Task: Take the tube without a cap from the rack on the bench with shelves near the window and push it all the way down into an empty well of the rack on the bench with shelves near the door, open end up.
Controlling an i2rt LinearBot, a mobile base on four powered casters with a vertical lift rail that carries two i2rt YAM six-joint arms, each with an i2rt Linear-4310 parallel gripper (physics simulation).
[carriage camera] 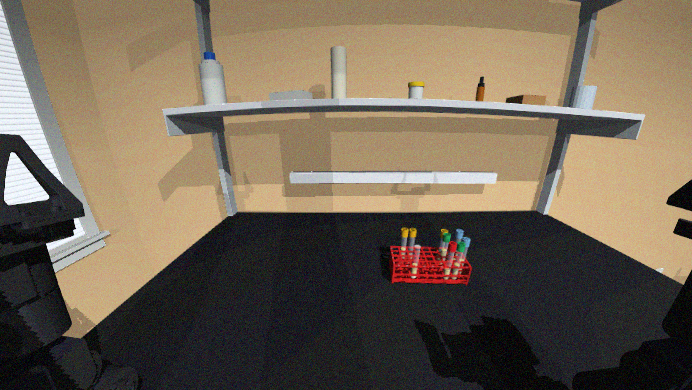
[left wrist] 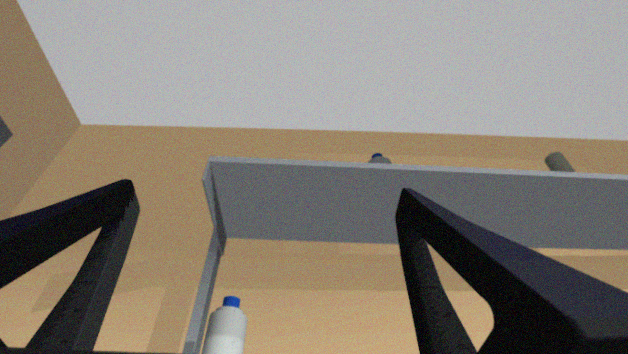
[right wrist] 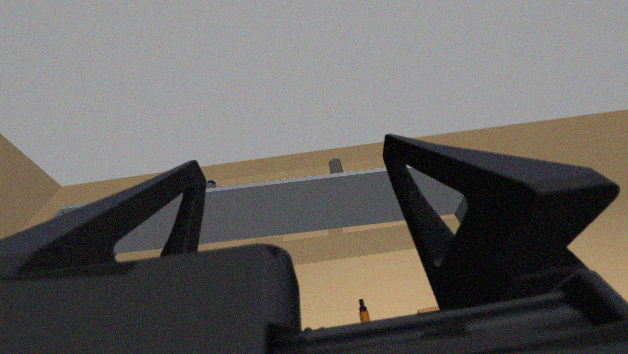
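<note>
A red wire rack (carriage camera: 430,281) stands on the black bench top (carriage camera: 280,300), right of the middle in the carriage view. It holds several tubes with yellow, green, blue and red caps. One tube (carriage camera: 416,255) at the rack's front left has a pale top and no coloured cap; it stands upright. My left gripper (left wrist: 268,198) is open and empty, raised at the left edge of the carriage view, far from the rack. My right gripper (right wrist: 293,157) is open and empty, raised at the right edge of the carriage view. The other rack does not show in these views.
A grey shelf (carriage camera: 365,106) spans above the bench, carrying a white bottle (carriage camera: 213,82), a tall cylinder (carriage camera: 338,72), a yellow-lidded jar (carriage camera: 416,91) and a small amber bottle (carriage camera: 480,91). Shelf posts (carriage camera: 223,175) (carriage camera: 555,175) rise at both sides. A window stands at the left.
</note>
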